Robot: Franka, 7 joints.
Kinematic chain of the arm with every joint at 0, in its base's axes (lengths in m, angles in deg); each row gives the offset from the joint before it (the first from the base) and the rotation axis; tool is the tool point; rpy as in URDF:
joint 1: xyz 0 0 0.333 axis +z
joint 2: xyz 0 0 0 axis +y
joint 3: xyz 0 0 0.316 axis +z
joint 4: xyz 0.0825 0 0 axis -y
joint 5: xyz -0.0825 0 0.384 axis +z
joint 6: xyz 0 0 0 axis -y
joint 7: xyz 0.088 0 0 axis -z
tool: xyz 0 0 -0.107 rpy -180 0 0
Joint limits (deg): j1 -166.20..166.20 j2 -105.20..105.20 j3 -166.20..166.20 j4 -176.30..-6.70 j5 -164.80..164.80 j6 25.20..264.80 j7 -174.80..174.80
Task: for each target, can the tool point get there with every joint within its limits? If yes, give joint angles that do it. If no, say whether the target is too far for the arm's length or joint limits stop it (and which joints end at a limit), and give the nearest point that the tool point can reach.
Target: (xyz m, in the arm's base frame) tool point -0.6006 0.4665 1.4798
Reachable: no: too far | nearest point -0.3744 0.2908 1.0480 | short by 0.518 m
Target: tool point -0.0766 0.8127 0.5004
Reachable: yes | joints 70.83 82.82 96.38 -35.56 41.66 118.15 -129.81
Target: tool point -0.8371 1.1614 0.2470
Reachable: no: too far | nearest point -0.5007 0.6947 0.2816 | short by 0.576 m
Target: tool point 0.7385 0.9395 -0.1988
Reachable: no: too far | nearest point 0.4844 0.6162 -0.0158 | short by 0.450 m
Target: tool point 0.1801 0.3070 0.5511
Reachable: yes | joints 0.70 -48.01 30.35 -153.24 117.88 64.29 -9.02
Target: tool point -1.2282 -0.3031 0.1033
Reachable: no: too far | nearest point -0.8195 -0.2022 0.1797 | short by 0.428 m
